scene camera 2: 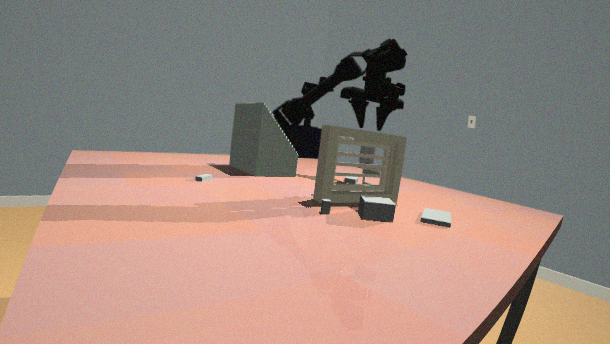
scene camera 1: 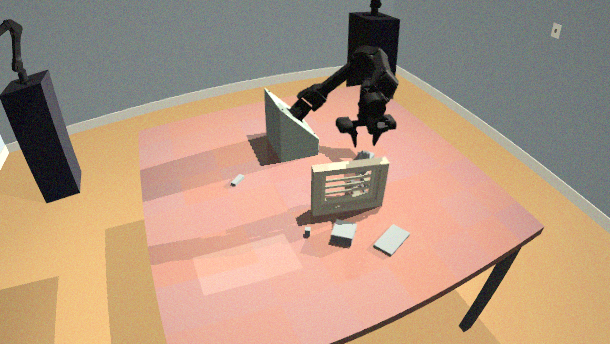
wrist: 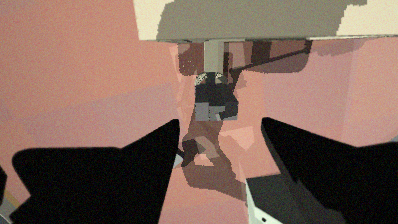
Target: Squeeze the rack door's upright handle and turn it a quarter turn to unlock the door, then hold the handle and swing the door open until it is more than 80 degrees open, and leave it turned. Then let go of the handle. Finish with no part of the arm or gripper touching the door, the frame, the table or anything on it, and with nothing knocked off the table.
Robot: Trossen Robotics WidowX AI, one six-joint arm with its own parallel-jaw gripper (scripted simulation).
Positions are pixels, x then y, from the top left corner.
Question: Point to a rack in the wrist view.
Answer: At 162, 28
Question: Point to a rack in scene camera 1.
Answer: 380, 164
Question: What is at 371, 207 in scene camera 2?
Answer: A thicker block.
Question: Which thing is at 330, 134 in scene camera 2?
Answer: A rack.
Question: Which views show the gripper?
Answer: Scene camera 2, scene camera 1 and the wrist view: all of them.
